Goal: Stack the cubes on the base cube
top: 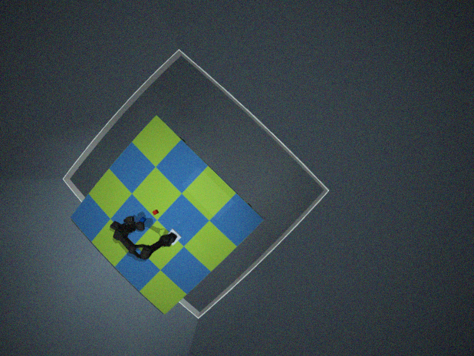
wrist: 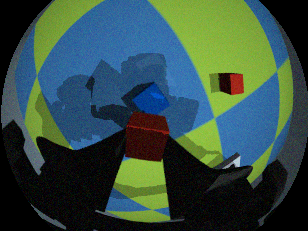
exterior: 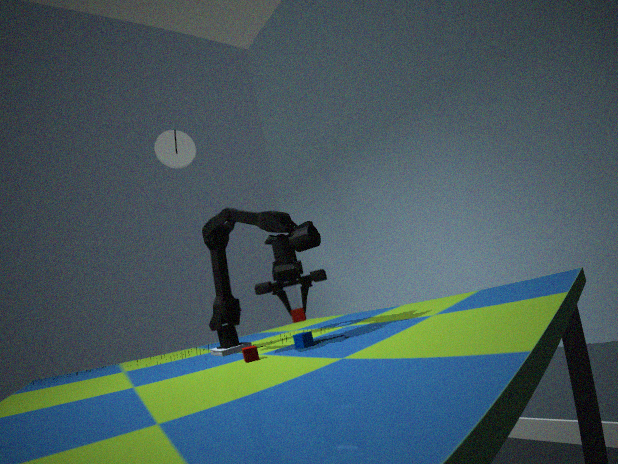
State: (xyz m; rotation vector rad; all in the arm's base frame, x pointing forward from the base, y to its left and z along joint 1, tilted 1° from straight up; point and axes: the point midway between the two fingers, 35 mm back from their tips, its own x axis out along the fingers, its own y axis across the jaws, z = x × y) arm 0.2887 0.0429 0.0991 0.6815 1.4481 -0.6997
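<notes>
My gripper tip is now 5 cm past the red cube, 14 cm to the left of it and 7 cm above it.
</notes>
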